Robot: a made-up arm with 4 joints.
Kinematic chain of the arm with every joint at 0, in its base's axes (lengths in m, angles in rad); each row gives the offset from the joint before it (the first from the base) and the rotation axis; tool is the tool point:
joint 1: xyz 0 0 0.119 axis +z
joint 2: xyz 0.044 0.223 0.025 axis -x
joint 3: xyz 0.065 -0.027 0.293 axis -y
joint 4: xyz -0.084 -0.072 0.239 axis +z
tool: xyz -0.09 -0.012 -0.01
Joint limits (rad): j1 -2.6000..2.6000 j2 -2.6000..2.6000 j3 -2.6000..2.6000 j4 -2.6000..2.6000
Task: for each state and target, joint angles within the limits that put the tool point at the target. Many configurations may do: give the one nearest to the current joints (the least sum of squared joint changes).
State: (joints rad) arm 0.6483 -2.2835 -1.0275 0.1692
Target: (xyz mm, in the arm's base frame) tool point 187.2 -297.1 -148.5
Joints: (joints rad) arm -0.1964 -1.8971 -1.1243 0.1453
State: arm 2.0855 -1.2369 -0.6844 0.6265
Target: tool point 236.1 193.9 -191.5
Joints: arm 1.6651 -1.9048 -0.8090 0.6158
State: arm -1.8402 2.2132 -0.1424 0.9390
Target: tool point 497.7 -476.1 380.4
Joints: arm -2.4279 1.4530 0.2320 0.9786
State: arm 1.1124 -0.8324 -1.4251 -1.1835
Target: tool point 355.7 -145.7 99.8
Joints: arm 0.5560 -1.6004 -0.9990 -1.0236
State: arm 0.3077 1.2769 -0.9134 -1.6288
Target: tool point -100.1 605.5 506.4
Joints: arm 0.5667 0.7723 -0.9186 -1.7146
